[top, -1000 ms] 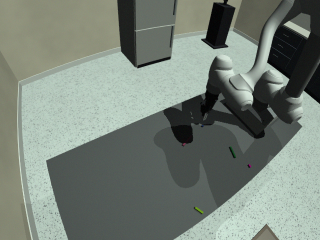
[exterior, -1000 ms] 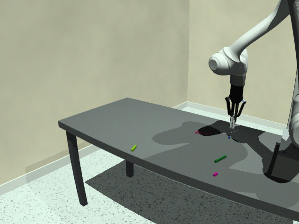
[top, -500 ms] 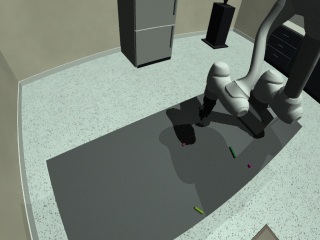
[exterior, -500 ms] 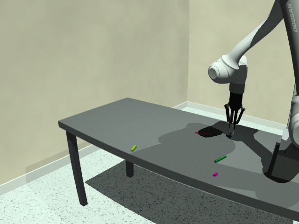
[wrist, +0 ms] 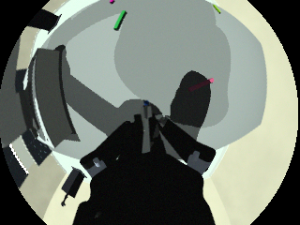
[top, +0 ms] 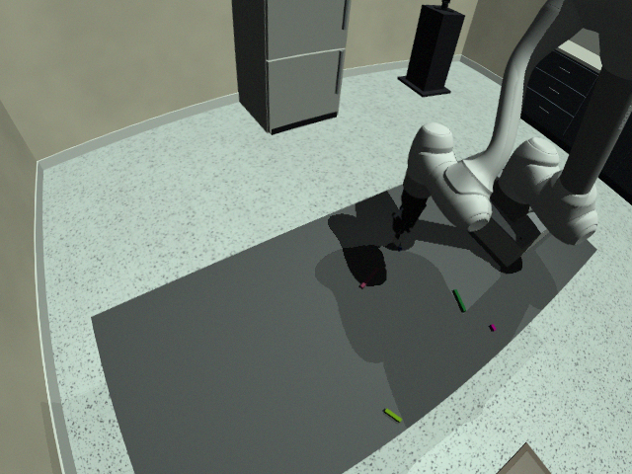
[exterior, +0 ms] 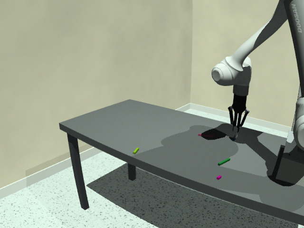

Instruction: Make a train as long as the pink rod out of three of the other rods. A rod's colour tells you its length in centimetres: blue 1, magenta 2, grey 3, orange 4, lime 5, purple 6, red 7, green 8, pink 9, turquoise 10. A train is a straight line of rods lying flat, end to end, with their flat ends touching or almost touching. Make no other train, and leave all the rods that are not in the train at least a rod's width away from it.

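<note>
My gripper is now 3 cm above the grey rod. Round my hand: blue rod (2 cm to the left, 4 cm below); then pink rod (16 cm ahead, 7 cm to the left, 4 cm below); then green rod (6 cm behind, 28 cm to the left, 4 cm below).
</note>
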